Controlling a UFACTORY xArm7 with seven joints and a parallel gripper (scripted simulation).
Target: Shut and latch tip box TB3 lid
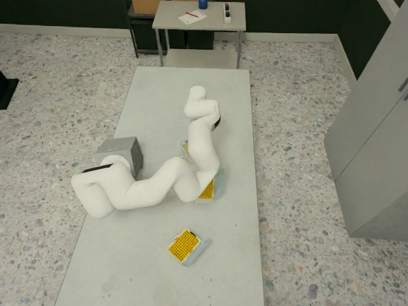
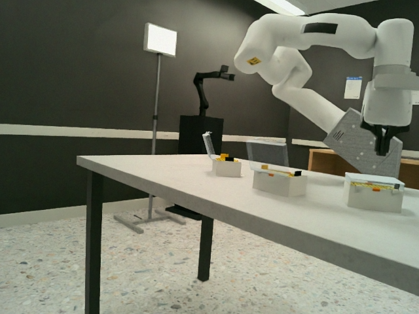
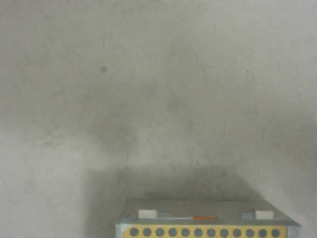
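Right now the clear lid is 40 mm behind my hand, 10 mm to the right of it and 90 mm below it. From my hand the other things lie so: small label 60 mm behind, 240 mm to the right, 150 mm below.
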